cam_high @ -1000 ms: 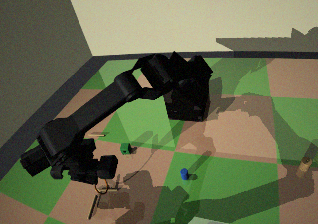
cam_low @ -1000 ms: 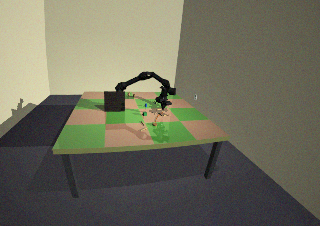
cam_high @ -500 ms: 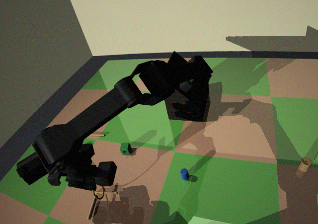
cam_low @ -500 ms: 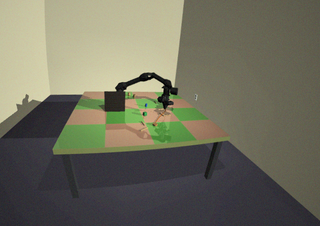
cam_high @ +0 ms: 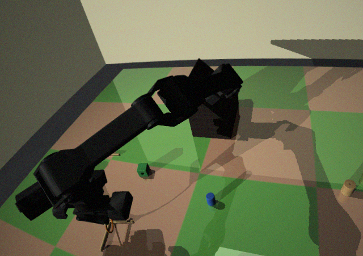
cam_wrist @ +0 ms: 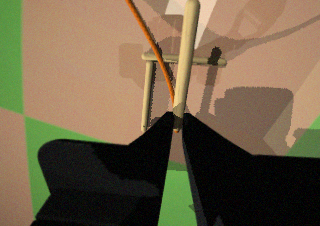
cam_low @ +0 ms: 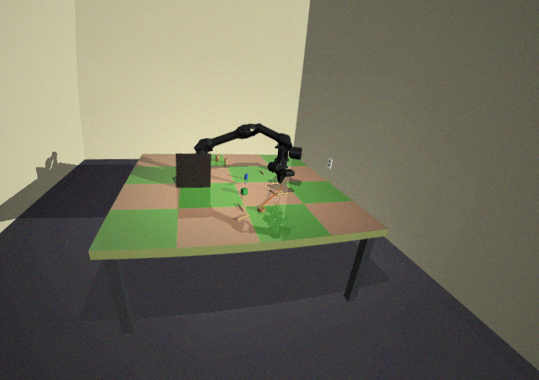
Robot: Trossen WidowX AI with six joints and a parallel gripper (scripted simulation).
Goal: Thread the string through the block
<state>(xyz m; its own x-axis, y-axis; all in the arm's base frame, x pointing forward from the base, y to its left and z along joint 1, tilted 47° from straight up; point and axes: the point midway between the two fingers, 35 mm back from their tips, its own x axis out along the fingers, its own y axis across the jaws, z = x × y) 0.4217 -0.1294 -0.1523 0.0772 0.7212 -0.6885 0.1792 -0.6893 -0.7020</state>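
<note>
Now: gripper tip 200 mm past the green block, 40 mm above it and 10 mm to the right of it. Also, from my gripper tip: thin stick (20 mm behind); then round wooden button (200 mm to the right, 170 mm behind, 50 mm below); then blue cylinder (240 mm to the left, 130 mm behind, 40 mm below).
</note>
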